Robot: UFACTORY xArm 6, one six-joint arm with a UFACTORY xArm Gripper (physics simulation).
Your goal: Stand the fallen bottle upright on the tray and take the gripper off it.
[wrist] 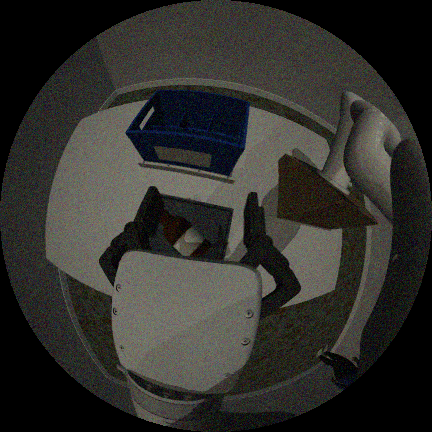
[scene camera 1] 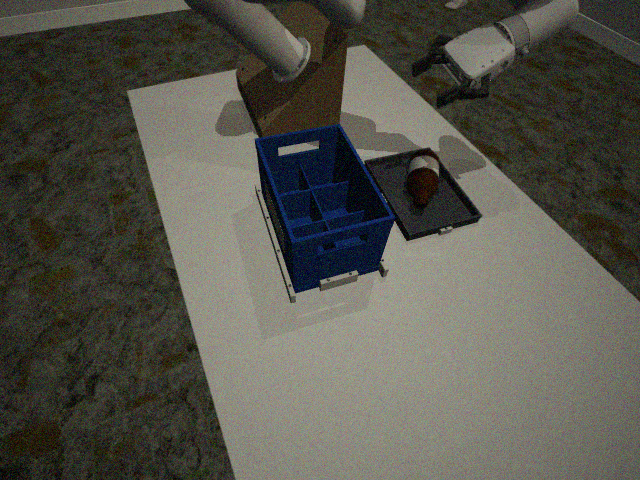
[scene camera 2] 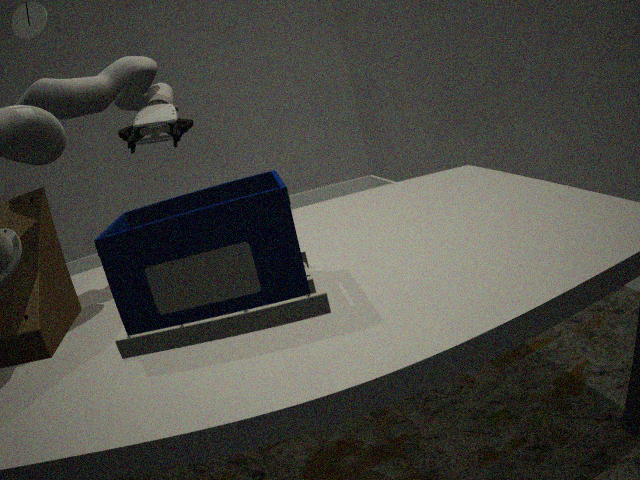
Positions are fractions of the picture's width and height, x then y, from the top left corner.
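Brown bottle: wrist view (0.43,0.55), scene camera 1 (0.66,0.36).
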